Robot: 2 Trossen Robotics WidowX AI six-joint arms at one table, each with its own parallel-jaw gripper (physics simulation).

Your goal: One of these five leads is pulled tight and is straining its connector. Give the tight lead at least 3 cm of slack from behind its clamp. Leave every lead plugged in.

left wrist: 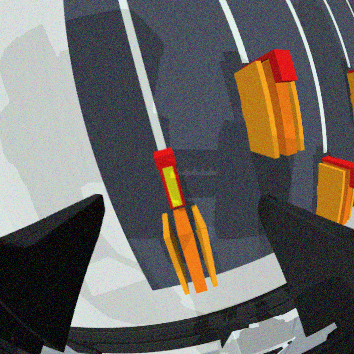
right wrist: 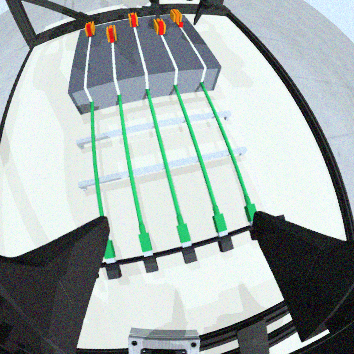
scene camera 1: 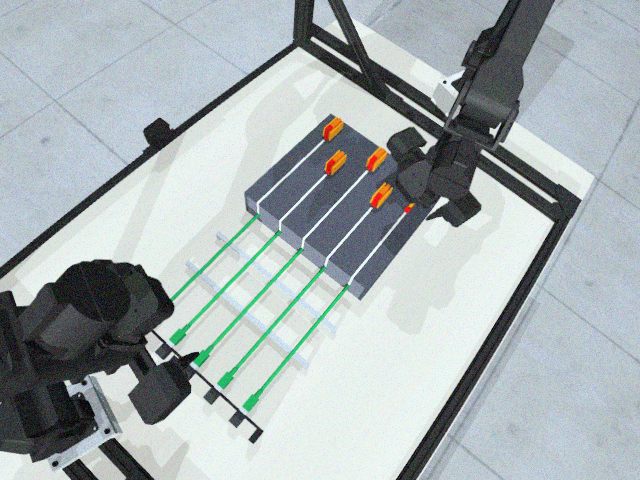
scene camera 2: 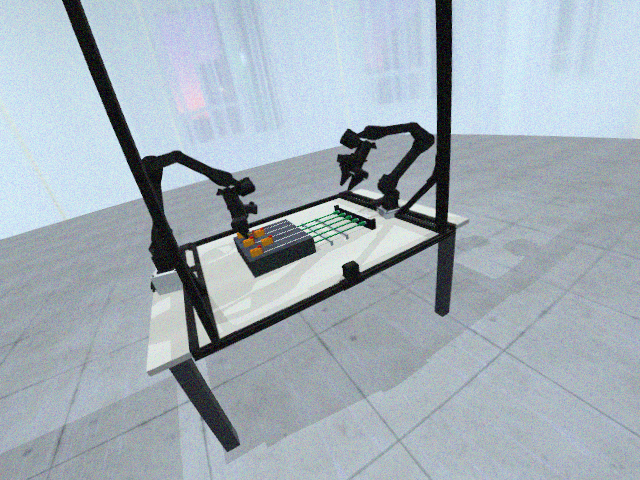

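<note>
Several leads, white on the dark block and green beyond it, run to green plugs at a black rail. They look nearly straight; I cannot tell which is tight. The outermost lead, at the right in scene camera 1, ends at an orange clamp with splayed side plates and a yellow strip behind its red nose. My left gripper is open, its fingers apart on either side of this clamp. My right gripper is open and empty, high above the plug rail.
Another orange clamp stands beside the left gripper, with more clamps farther along the block. Two pale bars cross beneath the green leads. The black plug rail lies near the right arm's base. A black frame edges the table.
</note>
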